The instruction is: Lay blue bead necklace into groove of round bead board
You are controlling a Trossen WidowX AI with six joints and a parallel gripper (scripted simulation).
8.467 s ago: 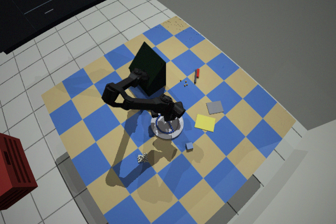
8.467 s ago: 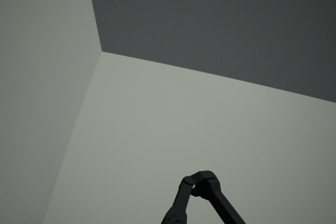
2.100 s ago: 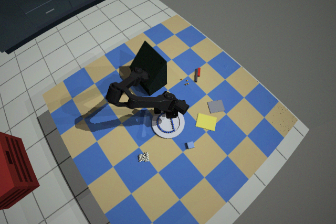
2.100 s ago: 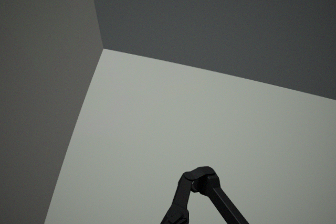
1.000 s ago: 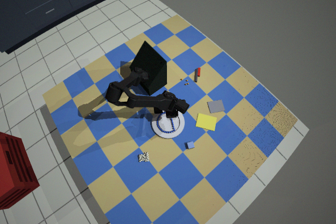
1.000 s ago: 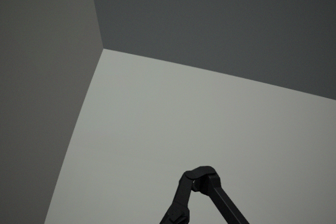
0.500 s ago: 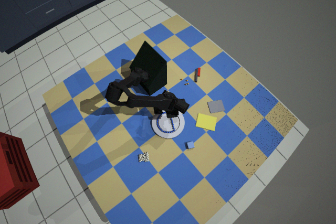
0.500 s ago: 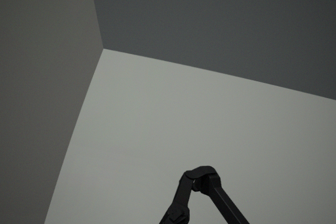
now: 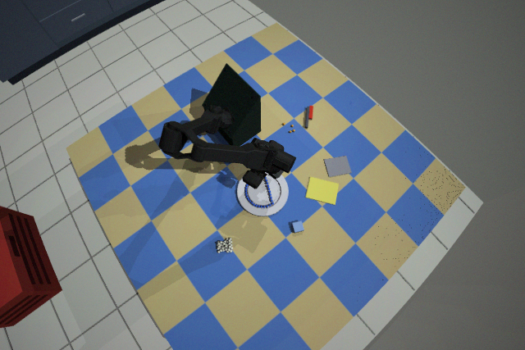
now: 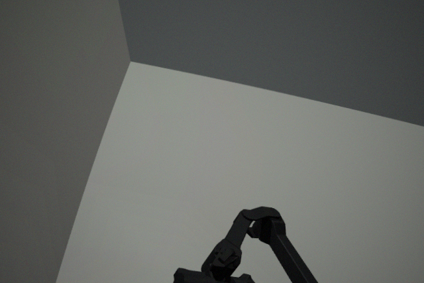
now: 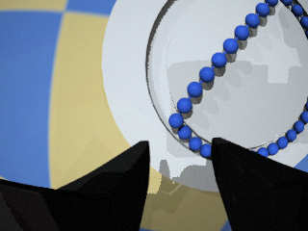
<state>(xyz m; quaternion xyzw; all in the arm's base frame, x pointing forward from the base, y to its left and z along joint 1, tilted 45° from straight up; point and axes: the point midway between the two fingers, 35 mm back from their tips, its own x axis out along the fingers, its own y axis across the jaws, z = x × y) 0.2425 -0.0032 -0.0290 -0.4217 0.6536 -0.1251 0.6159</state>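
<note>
The round white bead board lies 5 cm ahead of my gripper tip, 4 cm to the right of it and 4 cm below it. Also, from my gripper tip: small blue cube 24 cm ahead, 4 cm below; then grey square 29 cm to the left, 13 cm ahead, 5 cm below; then yellow pad 18 cm ahead, 17 cm to the left, 5 cm below.
</note>
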